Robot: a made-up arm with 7 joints.
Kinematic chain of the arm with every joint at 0, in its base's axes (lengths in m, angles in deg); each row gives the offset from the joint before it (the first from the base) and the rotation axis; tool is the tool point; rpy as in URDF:
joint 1: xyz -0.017 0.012 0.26 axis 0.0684 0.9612 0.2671
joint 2: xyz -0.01 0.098 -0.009 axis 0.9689 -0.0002 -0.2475
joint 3: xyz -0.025 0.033 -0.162 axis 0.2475 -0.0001 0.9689
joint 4: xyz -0.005 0.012 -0.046 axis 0.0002 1 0
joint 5: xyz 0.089 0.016 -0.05 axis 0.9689 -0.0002 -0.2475
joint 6: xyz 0.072 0.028 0.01 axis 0.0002 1 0
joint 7: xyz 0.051 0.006 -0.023 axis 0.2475 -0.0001 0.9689
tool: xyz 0.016 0.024 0.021 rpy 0 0 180
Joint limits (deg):
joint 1: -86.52..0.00
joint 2: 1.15..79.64
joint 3: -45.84..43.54
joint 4: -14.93..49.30
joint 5: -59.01..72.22
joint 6: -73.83..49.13
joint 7: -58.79..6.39
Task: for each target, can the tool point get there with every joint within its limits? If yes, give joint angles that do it. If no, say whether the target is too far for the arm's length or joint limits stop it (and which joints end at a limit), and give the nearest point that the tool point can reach.
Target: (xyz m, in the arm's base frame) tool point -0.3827 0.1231 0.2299
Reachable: no: joint limits stop it (at a limit: joint 1, joint 2, joint 3, joint 4, joint 6) | nearest point -0.0862 0.2621 0.4164 | short by 0.377 m
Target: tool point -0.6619 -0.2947 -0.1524
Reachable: no: too far | nearest point -0.0316 -0.0053 -0.0736 | short by 0.698 m
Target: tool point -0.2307 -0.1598 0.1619
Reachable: no: joint limits stop it (at a limit: joint 1, joint 2, joint 3, joint 4, joint 5, joint 6, joint 7) | nearest point 0.0231 -0.0172 0.1089 | short by 0.296 m
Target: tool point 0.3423 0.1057 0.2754
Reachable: yes | joints -59.30 21.02 -28.87 21.13 -5.59 -52.82 -20.55
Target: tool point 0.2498 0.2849 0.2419
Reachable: yes | joints -37.69 28.30 31.51 15.57 33.48 -59.15 -53.38
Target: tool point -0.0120 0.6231 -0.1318
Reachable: no: too far | nearest point -0.0122 0.4841 -0.0290 | short by 0.173 m
